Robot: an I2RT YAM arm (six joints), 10 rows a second.
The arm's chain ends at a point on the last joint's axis. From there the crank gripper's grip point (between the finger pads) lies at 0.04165 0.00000 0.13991 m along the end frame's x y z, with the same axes.
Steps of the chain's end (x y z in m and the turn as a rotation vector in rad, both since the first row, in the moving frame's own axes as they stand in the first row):
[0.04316 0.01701 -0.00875 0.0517 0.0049 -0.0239]
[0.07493 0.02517 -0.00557 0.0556 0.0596 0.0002]
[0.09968 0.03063 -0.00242 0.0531 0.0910 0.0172]
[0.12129 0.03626 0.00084 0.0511 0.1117 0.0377]
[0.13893 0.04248 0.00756 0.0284 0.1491 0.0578]
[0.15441 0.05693 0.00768 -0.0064 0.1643 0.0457]
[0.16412 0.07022 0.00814 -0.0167 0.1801 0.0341]
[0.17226 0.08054 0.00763 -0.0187 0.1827 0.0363]
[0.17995 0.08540 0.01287 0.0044 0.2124 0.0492]
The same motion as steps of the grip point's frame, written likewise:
[0.04375 0.00878 -0.00917 0.0517 0.0049 -0.0239]
[0.08319 0.01748 -0.00851 0.0556 0.0596 0.0002]
[0.11227 0.02414 -0.00696 0.0531 0.0910 0.0172]
[0.13672 0.03111 -0.00481 0.0511 0.1117 0.0377]
[0.15928 0.04161 -0.00020 0.0284 0.1491 0.0578]
[0.17666 0.06022 -0.00102 -0.0064 0.1643 0.0457]
[0.18844 0.07432 -0.00161 -0.0167 0.1801 0.0341]
[0.19690 0.08504 -0.00230 -0.0187 0.1827 0.0363]
[0.20846 0.08757 0.00095 0.0044 0.2124 0.0492]

